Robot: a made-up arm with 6 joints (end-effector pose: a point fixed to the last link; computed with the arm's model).
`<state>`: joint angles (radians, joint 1 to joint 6).
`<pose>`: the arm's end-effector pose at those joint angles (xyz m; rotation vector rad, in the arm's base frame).
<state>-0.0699 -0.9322 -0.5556 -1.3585 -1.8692 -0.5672</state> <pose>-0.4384 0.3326 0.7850 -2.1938 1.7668 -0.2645</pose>
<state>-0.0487 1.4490 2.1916 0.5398 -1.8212 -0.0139</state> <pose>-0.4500 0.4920 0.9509 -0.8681 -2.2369 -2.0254</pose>
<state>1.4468 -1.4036 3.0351 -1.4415 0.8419 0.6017</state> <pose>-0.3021 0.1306 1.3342 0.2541 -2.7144 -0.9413</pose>
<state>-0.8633 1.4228 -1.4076 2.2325 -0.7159 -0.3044</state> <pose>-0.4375 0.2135 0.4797 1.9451 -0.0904 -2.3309</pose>
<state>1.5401 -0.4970 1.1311 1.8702 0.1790 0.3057</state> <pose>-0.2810 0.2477 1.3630 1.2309 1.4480 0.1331</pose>
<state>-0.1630 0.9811 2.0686 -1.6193 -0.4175 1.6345</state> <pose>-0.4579 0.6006 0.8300 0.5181 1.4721 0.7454</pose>
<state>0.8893 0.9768 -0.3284 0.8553 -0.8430 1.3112</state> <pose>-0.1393 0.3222 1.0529 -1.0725 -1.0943 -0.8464</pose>
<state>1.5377 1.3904 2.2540 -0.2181 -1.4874 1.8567</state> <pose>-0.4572 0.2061 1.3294 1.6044 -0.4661 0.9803</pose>
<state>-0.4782 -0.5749 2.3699 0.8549 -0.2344 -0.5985</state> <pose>-0.3519 0.4984 0.5037 -1.1109 -0.7321 2.2063</pose>
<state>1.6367 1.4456 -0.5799 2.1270 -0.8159 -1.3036</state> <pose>-0.3001 0.1337 1.0490 -0.5599 0.9999 -0.3608</pose>
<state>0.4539 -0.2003 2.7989 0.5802 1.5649 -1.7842</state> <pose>-0.0150 0.4610 1.0097 -1.9293 -0.8635 -0.3517</pose>
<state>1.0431 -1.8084 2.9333 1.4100 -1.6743 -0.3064</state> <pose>-0.2045 0.1791 1.2819 -0.0436 -1.5143 -1.0610</pose>
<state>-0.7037 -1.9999 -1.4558 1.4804 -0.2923 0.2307</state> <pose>-0.3540 0.2222 0.6745 -1.6098 -0.7318 -1.3354</pose>
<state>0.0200 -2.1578 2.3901 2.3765 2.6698 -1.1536</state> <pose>-0.3587 0.6029 0.9008 -0.0540 -0.6696 0.9263</pose>
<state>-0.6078 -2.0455 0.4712 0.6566 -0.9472 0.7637</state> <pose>-0.4676 0.3312 0.5789 -0.1412 -0.1181 2.7932</pose>
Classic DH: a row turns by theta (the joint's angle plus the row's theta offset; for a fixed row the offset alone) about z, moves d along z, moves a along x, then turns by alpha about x. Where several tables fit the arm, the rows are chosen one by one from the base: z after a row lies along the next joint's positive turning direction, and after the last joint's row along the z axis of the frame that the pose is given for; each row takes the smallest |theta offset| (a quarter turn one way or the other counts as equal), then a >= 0, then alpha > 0; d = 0 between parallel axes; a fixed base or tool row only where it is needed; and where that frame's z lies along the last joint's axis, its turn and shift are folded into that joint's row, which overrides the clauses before.
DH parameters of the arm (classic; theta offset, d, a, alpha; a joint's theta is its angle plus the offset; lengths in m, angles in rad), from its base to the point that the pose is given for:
base (fixed): 1.1246 0.6668 -0.0799 1.9694
joint 1: -0.7947 -0.2675 0.2746 -2.4292
joint 2: -1.2278 0.3738 0.0482 -2.3684
joint 3: 0.3932 0.0434 -0.0413 1.5708
joint 4: -0.3556 -0.0233 -0.0295 0.3464
joint 5: -1.2348 -0.0421 -0.0357 1.4523
joint 6: -0.718 -0.1477 0.0189 -1.8568
tool (fixed): 0.2435 -0.0639 0 0

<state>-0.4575 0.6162 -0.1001 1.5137 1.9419 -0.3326</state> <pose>-0.4011 0.4009 0.8792 1.2961 -1.4899 -0.8952</pose>
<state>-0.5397 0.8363 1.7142 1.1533 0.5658 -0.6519</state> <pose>-0.6531 0.4727 0.5527 1.0471 -1.8148 2.2944</pose>
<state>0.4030 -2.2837 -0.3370 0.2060 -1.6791 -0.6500</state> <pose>-0.4159 0.4015 0.8807 -1.0086 1.3942 1.0698</pose>
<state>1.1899 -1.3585 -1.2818 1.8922 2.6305 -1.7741</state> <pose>-0.4561 0.1497 1.1741 1.6094 -2.5118 -0.5320</pose>
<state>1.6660 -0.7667 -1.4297 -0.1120 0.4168 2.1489</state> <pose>-0.2674 -0.0319 1.2443 1.4910 1.1058 2.3547</pose>
